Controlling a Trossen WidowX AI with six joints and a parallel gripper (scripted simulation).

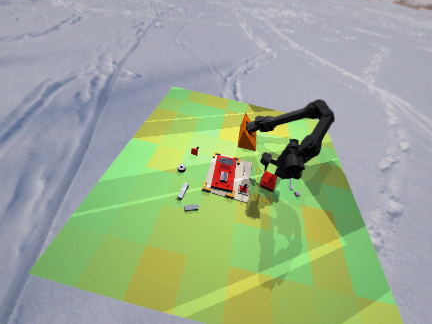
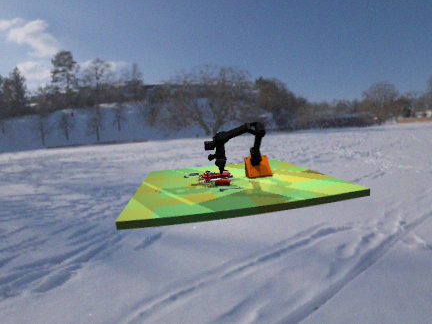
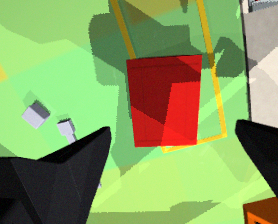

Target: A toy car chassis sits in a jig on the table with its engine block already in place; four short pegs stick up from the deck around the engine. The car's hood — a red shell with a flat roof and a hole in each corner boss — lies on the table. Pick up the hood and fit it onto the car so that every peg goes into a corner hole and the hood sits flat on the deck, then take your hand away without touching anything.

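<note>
Right now the red hood is 6 cm below my gripper tip. The rest, counted from my gripper tip: white jig 2 cm ahead, 22 cm to the right, 7 cm below; grey pin 4 cm behind, 13 cm to the left, 7 cm below; grey socket 8 cm ahead, 13 cm to the right, 4 cm below.
</note>
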